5 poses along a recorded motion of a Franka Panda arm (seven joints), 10 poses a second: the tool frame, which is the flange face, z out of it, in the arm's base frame.
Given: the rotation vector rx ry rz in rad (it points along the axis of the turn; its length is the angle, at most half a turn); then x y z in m.
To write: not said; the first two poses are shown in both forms.
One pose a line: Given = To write
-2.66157 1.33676 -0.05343 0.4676 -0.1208 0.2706 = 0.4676 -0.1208 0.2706 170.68 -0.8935 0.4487 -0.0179
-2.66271 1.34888 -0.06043 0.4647 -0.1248 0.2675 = 0.4647 -0.1248 0.2675 171.06 -0.8919 0.4518 -0.0202
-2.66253 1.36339 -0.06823 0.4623 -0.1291 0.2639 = 0.4623 -0.1291 0.2639 171.43 -0.8899 0.4557 -0.0228
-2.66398 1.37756 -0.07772 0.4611 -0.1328 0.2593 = 0.4611 -0.1328 0.2593 171.89 -0.8880 0.4592 -0.0259
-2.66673 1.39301 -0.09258 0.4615 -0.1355 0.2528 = 0.4615 -0.1355 0.2528 172.46 -0.8859 0.4628 -0.0308
